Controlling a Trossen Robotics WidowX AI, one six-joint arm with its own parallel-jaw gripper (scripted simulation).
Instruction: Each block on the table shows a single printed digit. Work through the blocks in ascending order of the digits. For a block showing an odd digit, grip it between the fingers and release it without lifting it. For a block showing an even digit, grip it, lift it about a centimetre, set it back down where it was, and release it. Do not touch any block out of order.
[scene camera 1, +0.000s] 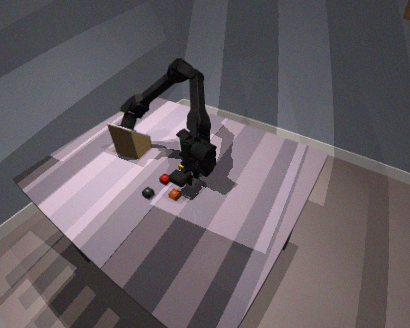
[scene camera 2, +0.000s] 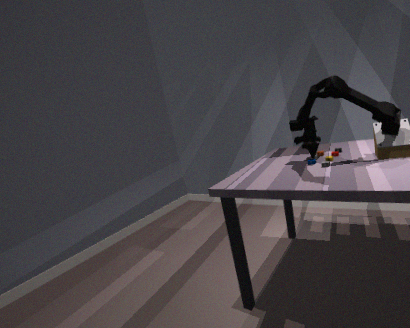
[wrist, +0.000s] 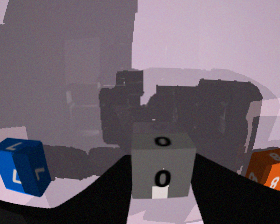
Note:
In view: the gripper (scene camera 1: 193, 182).
The gripper is seen too in the wrist view (wrist: 160, 161).

